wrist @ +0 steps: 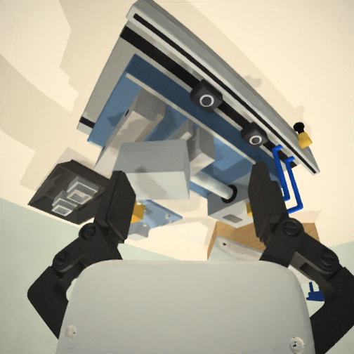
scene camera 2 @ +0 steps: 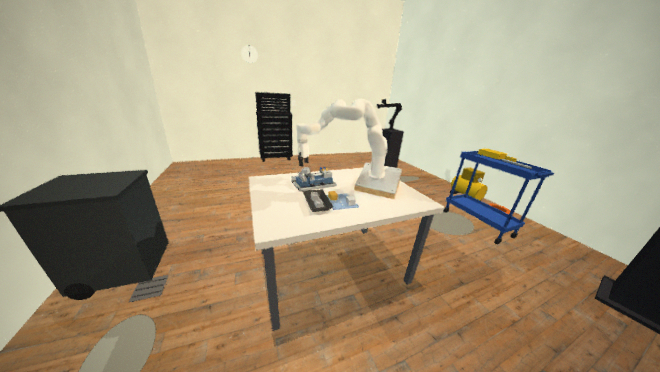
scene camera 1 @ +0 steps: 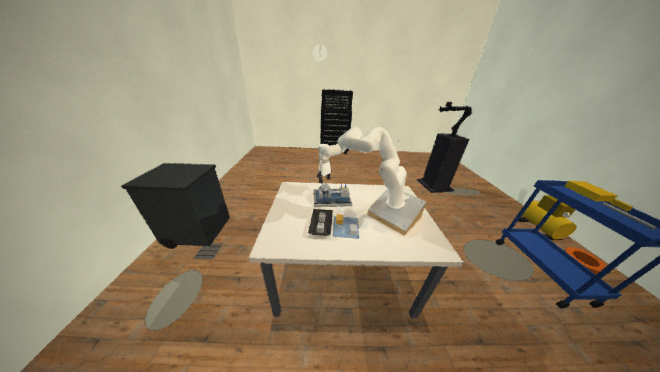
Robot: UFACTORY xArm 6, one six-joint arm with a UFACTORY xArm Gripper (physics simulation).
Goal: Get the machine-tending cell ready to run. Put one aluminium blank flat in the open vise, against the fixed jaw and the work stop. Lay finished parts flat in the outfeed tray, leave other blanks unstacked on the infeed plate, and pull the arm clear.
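Frame: origin at the arm's base, x back, y right, z up, level; centimetres.
Where they show: gripper, fingertip midpoint: (scene camera 2: 304, 164) (scene camera 1: 324, 181); arm's base, link origin: (scene camera 2: 376, 173) (scene camera 1: 395, 202).
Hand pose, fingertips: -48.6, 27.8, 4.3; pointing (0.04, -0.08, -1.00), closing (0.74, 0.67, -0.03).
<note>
Each offset is from my fingertips to the top centre of the thing, as dx, dy, dz. "spot": to the spot under its first point. Level surfaces: height alone.
My gripper (scene camera 1: 324, 178) (scene camera 2: 303, 162) (wrist: 187, 179) is open and empty above the vise {+5.8, -6.0, -4.6} (scene camera 1: 341, 198) (scene camera 2: 320, 183) (wrist: 167, 89). A light grey blank (wrist: 152, 167) is at the vise jaws between the finger lines in the wrist view, standing high and skewed to the jaws; its underside and any contact with the work stop are hidden. The black outfeed tray {spot: -10.9, -32.0, -12.3} (scene camera 1: 314, 220) (wrist: 45, 200) holds two grey parts, one nearer the vise {spot: -6.1, -32.0, -10.1} (scene camera 1: 321, 217) (wrist: 81, 190) and one farther {-7.6, -39.9, -9.8} (scene camera 1: 320, 228) (wrist: 63, 206). The blue infeed plate {+9.7, -38.5, -13.7} (scene camera 1: 342, 233) (wrist: 162, 209) bears a grey blank {+13.0, -43.9, -10.1} (scene camera 1: 353, 229) (scene camera 2: 351, 199) (wrist: 140, 230).
A yellow block {+6.3, -33.1, -10.1} (scene camera 1: 339, 219) (scene camera 2: 333, 195) (wrist: 137, 213) is at the infeed plate's vise-side edge. Blue hooked lines (wrist: 296, 187) rise at the vise's far end. The arm's base plate (scene camera 1: 397, 212) (scene camera 2: 377, 182) stands on the white table {dz -14.5} (scene camera 1: 280, 245) (scene camera 2: 275, 225), right of the vise.
</note>
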